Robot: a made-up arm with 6 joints.
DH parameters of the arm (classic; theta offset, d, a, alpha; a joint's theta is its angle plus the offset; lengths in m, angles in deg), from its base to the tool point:
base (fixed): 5.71 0 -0.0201 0
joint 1: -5.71 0.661 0.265 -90
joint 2: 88.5 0 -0.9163 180
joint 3: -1.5 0.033 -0.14 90
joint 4: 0 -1.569 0.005 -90
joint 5: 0 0.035 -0.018 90
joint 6: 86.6 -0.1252 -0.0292 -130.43
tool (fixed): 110.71 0.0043 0 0
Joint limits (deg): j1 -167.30..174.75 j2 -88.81..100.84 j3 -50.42..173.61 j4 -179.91..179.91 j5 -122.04..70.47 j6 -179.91..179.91
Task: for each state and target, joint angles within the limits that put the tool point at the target. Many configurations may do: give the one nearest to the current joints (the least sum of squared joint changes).
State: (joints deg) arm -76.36 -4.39 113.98 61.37 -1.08 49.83
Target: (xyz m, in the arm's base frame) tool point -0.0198 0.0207 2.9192
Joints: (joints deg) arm -80.24 35.25 147.57 65.81 22.62 44.35
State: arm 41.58 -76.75 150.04 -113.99 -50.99 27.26
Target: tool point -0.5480 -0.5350 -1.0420
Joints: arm 45.36 -88.81 172.74 -118.23 -20.38 16.00
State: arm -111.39 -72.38 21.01 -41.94 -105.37 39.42
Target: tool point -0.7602 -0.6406 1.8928
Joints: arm -141.32 -47.32 -24.32 -36.56 -106.44 40.26
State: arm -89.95 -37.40 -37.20 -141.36 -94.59 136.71
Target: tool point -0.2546 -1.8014 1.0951
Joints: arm -100.22 3.82 -21.69 -143.76 -86.97 137.47
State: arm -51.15 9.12 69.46 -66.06 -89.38 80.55
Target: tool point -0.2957 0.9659 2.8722
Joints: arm -70.13 -27.68 89.78 -70.68 -56.89 76.83
